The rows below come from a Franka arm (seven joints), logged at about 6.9 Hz.
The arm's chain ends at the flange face. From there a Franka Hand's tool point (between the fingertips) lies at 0.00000 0.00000 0.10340 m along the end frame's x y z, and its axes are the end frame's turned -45 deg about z.
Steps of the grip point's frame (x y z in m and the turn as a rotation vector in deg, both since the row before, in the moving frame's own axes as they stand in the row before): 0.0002, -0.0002, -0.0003, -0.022, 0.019, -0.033; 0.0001, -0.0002, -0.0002, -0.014, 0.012, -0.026; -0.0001, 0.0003, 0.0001, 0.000, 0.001, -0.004; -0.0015, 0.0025, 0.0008, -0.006, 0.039, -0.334; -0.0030, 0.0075, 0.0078, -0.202, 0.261, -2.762; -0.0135, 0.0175, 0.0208, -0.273, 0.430, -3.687; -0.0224, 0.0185, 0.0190, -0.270, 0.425, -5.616
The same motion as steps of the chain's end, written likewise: -0.0001, -0.0003, -0.0003, -0.002, 0.029, -0.033; -0.0001, -0.0002, -0.0002, -0.001, 0.018, -0.026; 0.0001, 0.0003, 0.0001, 0.001, 0.001, -0.004; 0.0006, 0.0029, 0.0008, 0.023, 0.032, -0.334; 0.0026, 0.0075, 0.0078, 0.042, 0.327, -2.762; 0.0019, 0.0221, 0.0208, 0.111, 0.497, -3.687; -0.0036, 0.0292, 0.0190, 0.110, 0.491, -5.616
